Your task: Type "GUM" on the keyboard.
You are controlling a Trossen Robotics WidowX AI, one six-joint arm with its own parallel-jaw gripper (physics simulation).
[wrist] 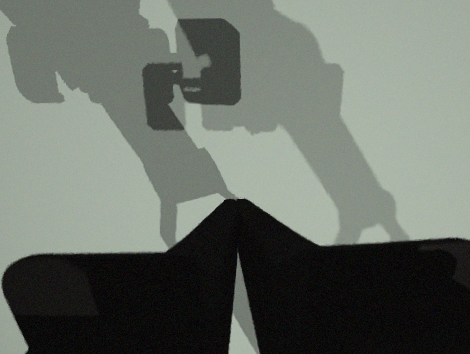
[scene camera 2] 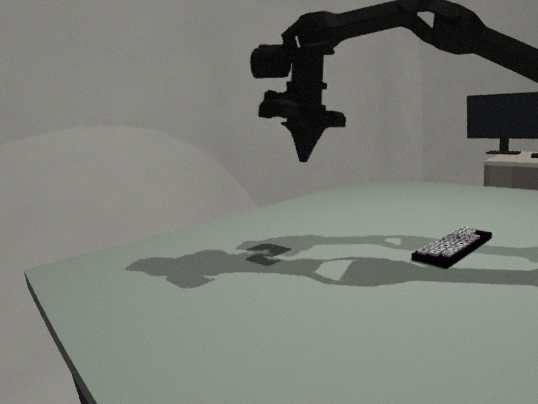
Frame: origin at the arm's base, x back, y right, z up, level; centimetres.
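Where they show: gripper, between the fingertips: (wrist: 235,209) (scene camera 2: 303,162).
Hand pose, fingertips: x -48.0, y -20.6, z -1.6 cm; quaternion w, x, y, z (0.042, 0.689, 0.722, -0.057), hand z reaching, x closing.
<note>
After its pixels a point has its place.
A small black keyboard (scene camera 2: 452,245) @(x -24.4, y -8.1, z -16.9 cm) with white-grey keys lies flat on the pale green table at the right in the scene view. It does not show in the wrist view, and its key letters are too small to read. My gripper (scene camera 2: 303,160) @(x -48.0, y -20.6, z -1.6 cm) (wrist: 235,209) @(x -48.0, y -20.6, z -1.6 cm) is shut with its fingertips together and nothing between them. It points straight down, high above the table, to the left of the keyboard in the scene view and well apart from it.
The pale green table (scene camera 2: 280,340) @(x -29.8, y -45.7, z -18.5 cm) has its left edge and corner at the left of the scene view. Dark shadows of the arm (scene camera 2: 380,272) (wrist: 125,115) fall across it. A monitor (scene camera 2: 502,116) stands on a cabinet (scene camera 2: 510,176) in the right background, beyond the table.
</note>
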